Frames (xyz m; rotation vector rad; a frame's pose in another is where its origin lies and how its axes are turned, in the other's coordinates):
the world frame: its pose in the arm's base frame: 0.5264 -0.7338 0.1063 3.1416 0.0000 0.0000
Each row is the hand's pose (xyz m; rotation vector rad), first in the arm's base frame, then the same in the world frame.
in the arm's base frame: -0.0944 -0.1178 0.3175 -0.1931 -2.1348 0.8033
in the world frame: -0.6208 -0.6160 -0.2112 1.2390 -0.9575 -2.5446
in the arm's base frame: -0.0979 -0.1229 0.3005 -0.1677 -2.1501 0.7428
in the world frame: -0.6243 -0.6109 -0.1942 1.2576 -0.8922 -2.5826
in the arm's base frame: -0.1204 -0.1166 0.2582 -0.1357 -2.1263 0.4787
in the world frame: -0.6468 -0.6172 -0.1519 1.3990 -0.5906 -2.6234
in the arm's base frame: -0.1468 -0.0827 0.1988 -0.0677 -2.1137 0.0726
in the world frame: -0.6732 -0.6511 -0.0925 1.5145 -0.0923 -2.6870
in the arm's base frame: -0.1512 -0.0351 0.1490 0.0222 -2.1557 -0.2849
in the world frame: -0.6776 -0.6987 -0.0427 -1.4522 -0.3623 2.7416
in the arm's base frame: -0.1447 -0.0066 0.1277 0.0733 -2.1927 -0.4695
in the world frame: -0.6711 -0.7272 -0.0214 -1.3387 -0.5814 2.7153
